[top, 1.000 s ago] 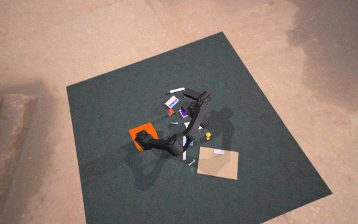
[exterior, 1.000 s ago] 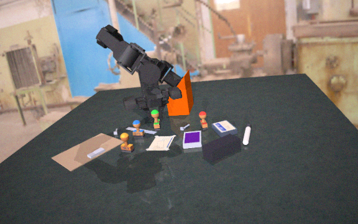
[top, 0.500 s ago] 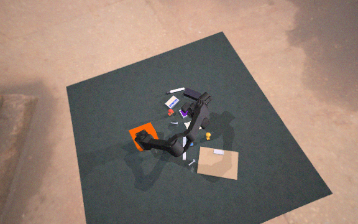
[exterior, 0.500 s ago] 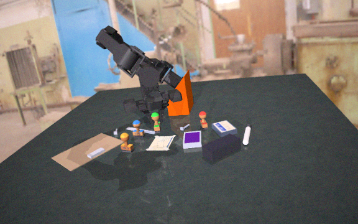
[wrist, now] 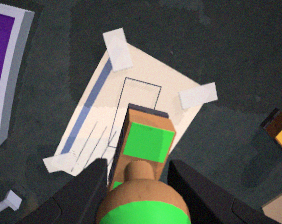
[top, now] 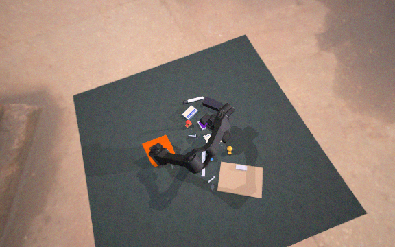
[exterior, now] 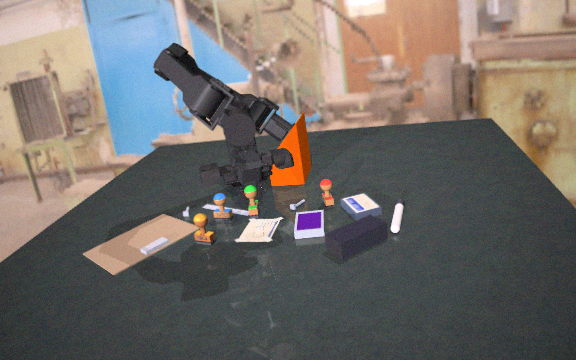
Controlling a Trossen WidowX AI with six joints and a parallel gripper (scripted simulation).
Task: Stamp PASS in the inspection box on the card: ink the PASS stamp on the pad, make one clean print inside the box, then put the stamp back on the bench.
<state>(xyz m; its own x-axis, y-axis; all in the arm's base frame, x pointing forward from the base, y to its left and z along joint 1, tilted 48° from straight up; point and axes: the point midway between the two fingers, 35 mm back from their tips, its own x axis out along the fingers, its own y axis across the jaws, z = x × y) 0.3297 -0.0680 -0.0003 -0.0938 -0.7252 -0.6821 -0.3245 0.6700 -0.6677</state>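
Now: the card 1 cm behind my gripper tip and 7 cm below it. From my gripper tip the other things lie so: purple ink pad 1 cm behind, 11 cm to the left, 6 cm below; green-knobbed stamp right at my gripper tip; orange stamp 3 cm ahead, 11 cm to the right, 5 cm below.
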